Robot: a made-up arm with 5 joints.
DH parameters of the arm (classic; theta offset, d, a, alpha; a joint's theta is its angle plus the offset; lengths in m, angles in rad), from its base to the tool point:
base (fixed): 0 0 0.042 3.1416
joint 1: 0 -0.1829 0.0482 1.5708
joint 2: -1.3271 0 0.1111 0
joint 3: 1.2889 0 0.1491 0
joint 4: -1.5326 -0.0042 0 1.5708
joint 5: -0.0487 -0.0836 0 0
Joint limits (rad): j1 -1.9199..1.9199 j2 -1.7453..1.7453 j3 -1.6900..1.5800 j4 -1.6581..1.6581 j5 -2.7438..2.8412
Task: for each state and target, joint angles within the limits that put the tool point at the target. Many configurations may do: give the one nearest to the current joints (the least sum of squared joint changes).
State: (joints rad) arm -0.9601 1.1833 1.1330 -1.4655 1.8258
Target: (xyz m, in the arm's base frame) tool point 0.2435 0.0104 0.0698
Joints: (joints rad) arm -0.0724 0.8654 0.9323 -1.6034 1.8258
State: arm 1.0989 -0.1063 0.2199 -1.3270 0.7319
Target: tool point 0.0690 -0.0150 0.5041
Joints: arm 0.3706 -0.5551 -0.6216 -0.8327 0.7319
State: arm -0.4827 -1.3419 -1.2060 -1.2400 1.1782
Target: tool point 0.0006 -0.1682 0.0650
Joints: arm -1.3052 -1.7421 -1.6900 -1.6546 1.1782
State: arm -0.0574 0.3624 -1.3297 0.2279 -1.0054
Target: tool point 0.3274 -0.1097 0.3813
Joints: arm 0.3532 0.3593 -1.0494 0.5985 -1.0054
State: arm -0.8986 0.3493 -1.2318 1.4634 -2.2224
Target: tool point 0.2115 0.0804 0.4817
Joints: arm -0.4653 0.1430 -1.4702 0.6870 -2.2224
